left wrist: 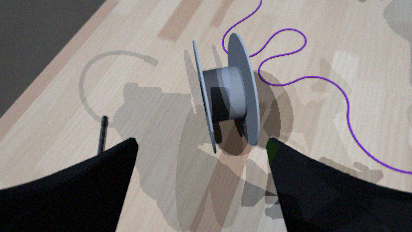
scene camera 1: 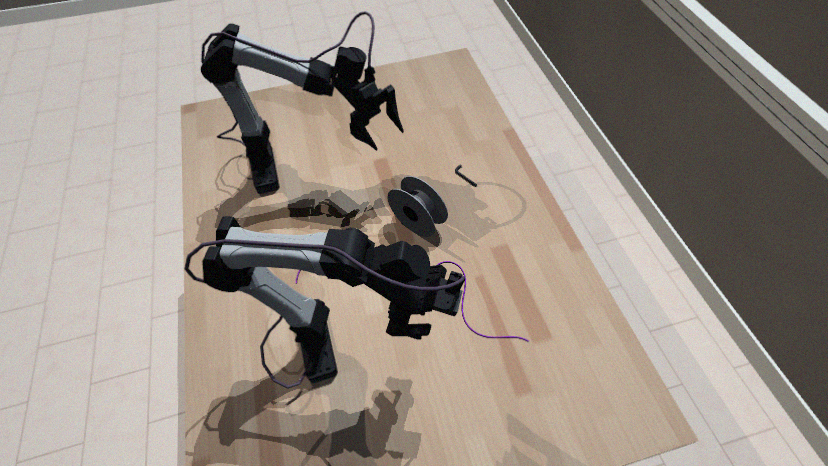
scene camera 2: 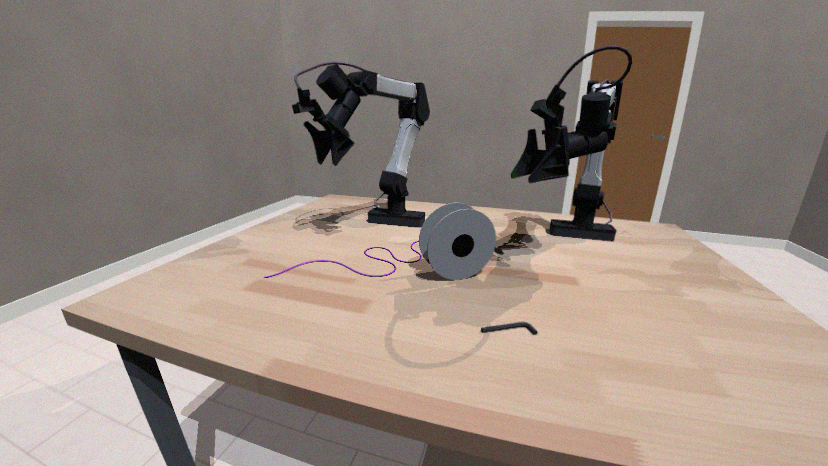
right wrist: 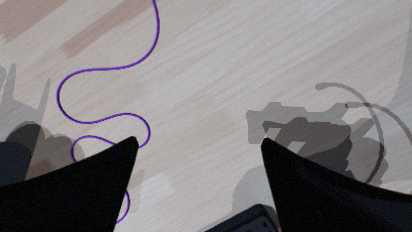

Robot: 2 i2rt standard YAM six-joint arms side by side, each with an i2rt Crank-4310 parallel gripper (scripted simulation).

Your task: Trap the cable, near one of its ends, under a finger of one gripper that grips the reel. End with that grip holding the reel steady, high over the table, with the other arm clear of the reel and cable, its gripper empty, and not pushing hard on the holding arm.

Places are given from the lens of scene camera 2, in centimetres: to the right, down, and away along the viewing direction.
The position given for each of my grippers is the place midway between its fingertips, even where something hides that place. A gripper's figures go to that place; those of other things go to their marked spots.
my left gripper (scene camera 2: 519,178): 23, -12, 72
my right gripper (scene camera 2: 326,164): -24, -19, 91
grey reel (scene camera 2: 458,241): 10, 2, 73
